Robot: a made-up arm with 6 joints.
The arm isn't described. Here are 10 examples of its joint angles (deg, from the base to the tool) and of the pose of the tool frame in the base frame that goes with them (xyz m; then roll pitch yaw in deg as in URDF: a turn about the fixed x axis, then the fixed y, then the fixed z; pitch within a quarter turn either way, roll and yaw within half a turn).
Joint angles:
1: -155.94 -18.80 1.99 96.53 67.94 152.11
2: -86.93 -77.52 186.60 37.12 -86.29 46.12
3: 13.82 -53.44 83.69 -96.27 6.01 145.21
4: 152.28 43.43 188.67 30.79 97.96 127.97
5: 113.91 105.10 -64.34 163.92 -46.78 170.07
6: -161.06 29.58 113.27 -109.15 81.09 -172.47
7: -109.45 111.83 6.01 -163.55 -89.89 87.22
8: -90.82 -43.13 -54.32 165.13 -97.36 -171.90
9: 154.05 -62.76 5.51 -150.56 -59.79 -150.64
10: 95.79 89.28 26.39 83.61 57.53 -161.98
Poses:
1: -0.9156 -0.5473 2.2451 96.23 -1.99 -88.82
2: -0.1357 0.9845 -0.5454 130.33 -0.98 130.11
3: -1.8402 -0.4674 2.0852 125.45 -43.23 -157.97
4: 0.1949 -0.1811 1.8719 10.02 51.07 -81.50
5: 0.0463 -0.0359 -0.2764 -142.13 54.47 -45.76
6: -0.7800 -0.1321 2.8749 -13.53 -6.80 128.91
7: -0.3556 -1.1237 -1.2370 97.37 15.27 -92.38
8: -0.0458 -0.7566 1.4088 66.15 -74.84 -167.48
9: 0.4701 -0.2937 2.4514 166.50 -48.25 -65.58
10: -0.3293 2.1058 -0.6064 131.78 25.79 164.41
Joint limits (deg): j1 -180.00..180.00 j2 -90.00..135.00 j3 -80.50..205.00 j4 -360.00..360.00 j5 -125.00..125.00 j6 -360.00..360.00
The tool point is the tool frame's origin. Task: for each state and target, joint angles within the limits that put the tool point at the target. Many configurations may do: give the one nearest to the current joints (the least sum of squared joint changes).
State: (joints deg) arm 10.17 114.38 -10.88 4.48 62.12 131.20
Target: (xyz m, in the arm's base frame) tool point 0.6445 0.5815 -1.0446
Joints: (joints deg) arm 40.79 102.23 -17.67 8.93 63.81 131.20
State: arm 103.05 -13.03 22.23 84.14 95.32 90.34
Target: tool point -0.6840 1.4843 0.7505
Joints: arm 109.94 21.52 -25.62 89.07 94.72 90.34
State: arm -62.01 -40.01 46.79 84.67 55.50 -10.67
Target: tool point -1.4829 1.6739 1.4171
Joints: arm -46.66 -72.11 79.32 79.91 31.32 -10.67
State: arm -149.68 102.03 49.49 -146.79 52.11 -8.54
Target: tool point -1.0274 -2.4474 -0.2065
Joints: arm -111.91 101.28 75.69 -146.01 31.42 -8.54
